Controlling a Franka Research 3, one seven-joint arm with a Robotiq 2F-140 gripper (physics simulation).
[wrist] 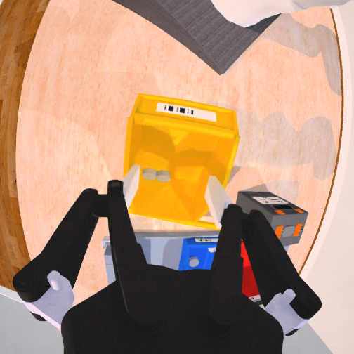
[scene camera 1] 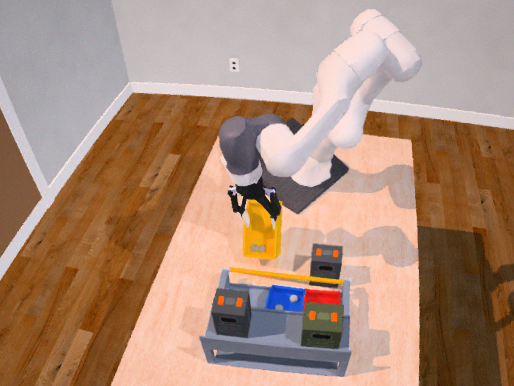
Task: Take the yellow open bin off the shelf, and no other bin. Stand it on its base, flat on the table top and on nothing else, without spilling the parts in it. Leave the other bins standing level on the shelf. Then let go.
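The yellow open bin (scene camera 1: 262, 239) (wrist: 175, 150) is off the shelf, over the table top (scene camera 1: 165, 320) (wrist: 70, 130) between the shelf and the robot base. Two round grey parts (scene camera 1: 258, 248) (wrist: 156, 174) lie inside it. My gripper (scene camera 1: 260, 221) (wrist: 173, 181) is shut on the bin, with its pale fingertips at the near end in the wrist view. Whether the bin's base touches the table is hard to tell; a small shadow shows by its shelf-side end. The blue bin (scene camera 1: 285, 296) (wrist: 204, 250) and red bin (scene camera 1: 322, 296) (wrist: 248, 275) stand side by side on the shelf (scene camera 1: 275, 348) (wrist: 162, 250).
A dark grey case (scene camera 1: 326, 260) (wrist: 270, 207) stands behind the shelf's right end. Another dark case (scene camera 1: 231, 315) and a green case (scene camera 1: 322, 327) stand on the shelf's front part. A yellow bar (scene camera 1: 285, 275) runs along its back. The dark base plate (scene camera 1: 300, 199) (wrist: 220, 55) lies behind the yellow bin.
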